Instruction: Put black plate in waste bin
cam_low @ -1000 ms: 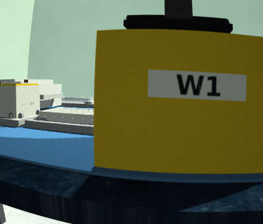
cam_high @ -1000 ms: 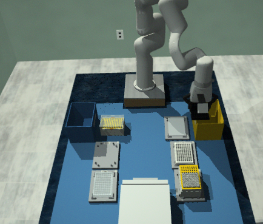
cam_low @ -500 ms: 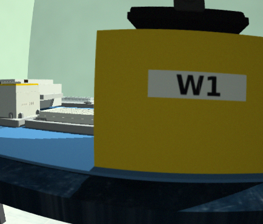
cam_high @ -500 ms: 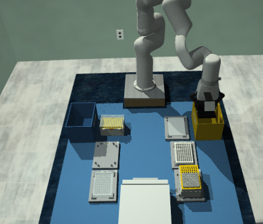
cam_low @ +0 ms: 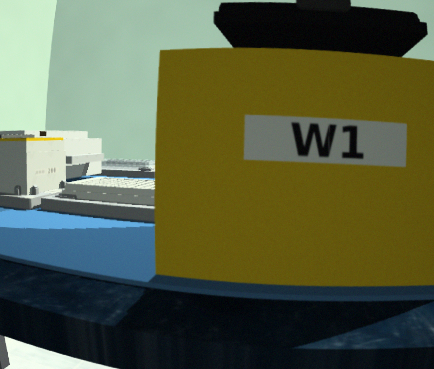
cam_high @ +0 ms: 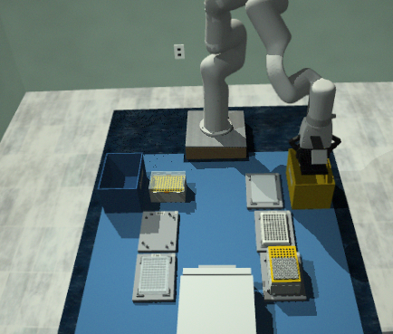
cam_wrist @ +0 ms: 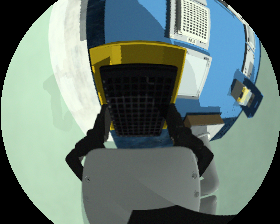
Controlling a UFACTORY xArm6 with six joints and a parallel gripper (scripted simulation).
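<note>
The black plate lies 10 mm below my hand. Round my hand: yellow rack: 360 mm ahead, 110 mm below, 90 mm to the right; yellow waste bin W1: 120 mm below; white plate: 200 mm ahead, 140 mm below, 110 mm to the right.
</note>
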